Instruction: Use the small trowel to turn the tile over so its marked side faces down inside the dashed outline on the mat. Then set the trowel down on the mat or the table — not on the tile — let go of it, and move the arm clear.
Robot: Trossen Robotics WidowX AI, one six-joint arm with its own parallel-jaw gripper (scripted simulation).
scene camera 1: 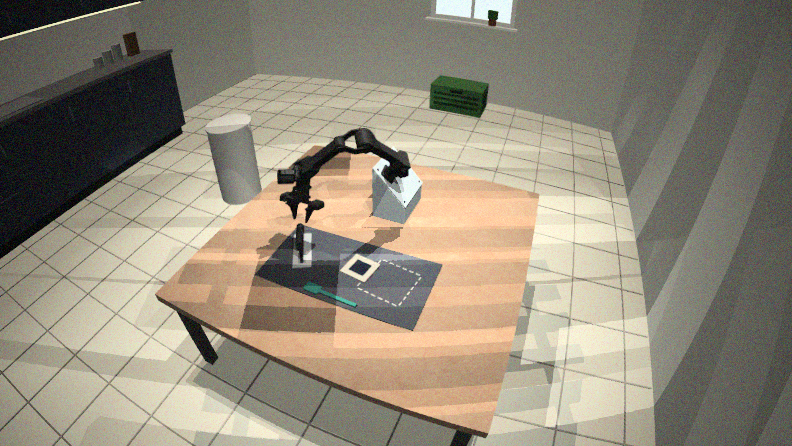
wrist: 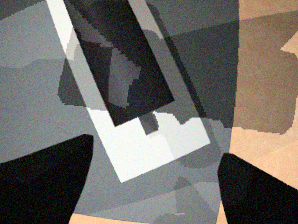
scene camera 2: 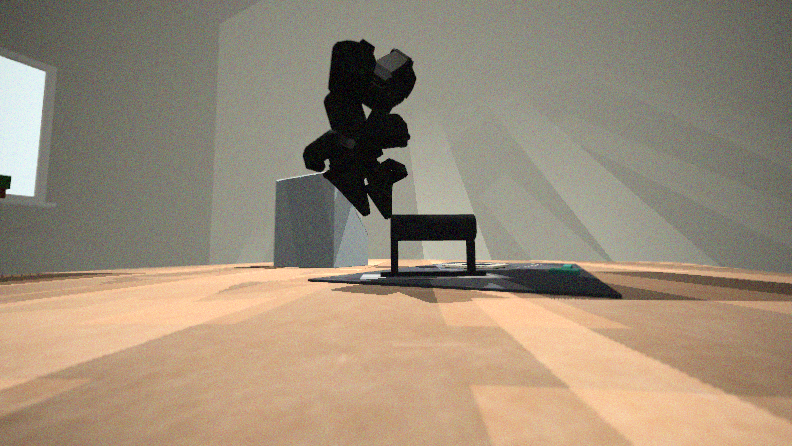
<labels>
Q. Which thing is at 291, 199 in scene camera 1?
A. My gripper.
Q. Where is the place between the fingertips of my gripper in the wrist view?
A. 158, 155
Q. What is my gripper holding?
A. Nothing.
</labels>
